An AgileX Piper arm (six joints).
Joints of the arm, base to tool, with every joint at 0 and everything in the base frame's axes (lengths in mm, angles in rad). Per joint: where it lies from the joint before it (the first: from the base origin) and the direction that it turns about. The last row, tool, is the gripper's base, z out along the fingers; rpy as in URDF.
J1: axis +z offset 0 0 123
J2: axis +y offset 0 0 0
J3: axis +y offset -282.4 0 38.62
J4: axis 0.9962 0 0.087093 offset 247.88 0 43.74
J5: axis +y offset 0 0 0
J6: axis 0.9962 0 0.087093 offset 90.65 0 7.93
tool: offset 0 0 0 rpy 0 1.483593 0
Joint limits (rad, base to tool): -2.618..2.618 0..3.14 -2.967..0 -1.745..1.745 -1.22..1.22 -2.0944..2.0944
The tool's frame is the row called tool.
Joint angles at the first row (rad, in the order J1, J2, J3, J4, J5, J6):
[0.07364 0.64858 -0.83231 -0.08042 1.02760 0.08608]
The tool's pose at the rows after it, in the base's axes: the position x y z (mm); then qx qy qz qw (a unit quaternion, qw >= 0):
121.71 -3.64 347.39 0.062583 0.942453 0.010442 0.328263
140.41 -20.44 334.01 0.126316 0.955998 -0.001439 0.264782
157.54 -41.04 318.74 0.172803 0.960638 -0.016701 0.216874
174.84 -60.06 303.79 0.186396 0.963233 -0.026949 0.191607
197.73 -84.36 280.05 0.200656 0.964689 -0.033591 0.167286
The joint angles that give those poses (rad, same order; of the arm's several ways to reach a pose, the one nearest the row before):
[-0.02591 0.76928 -0.88291 -0.00598 1.10238 0.10754]
[-0.14833 0.87371 -0.89064 0.00648 1.13900 0.11331]
[-0.25484 0.97492 -0.89064 0.00000 1.13518 0.10112]
[-0.33089 1.07120 -0.89092 0.00000 1.08828 0.05141]
[-0.40326 1.20509 -0.89178 0.00001 1.00175 0.00689]

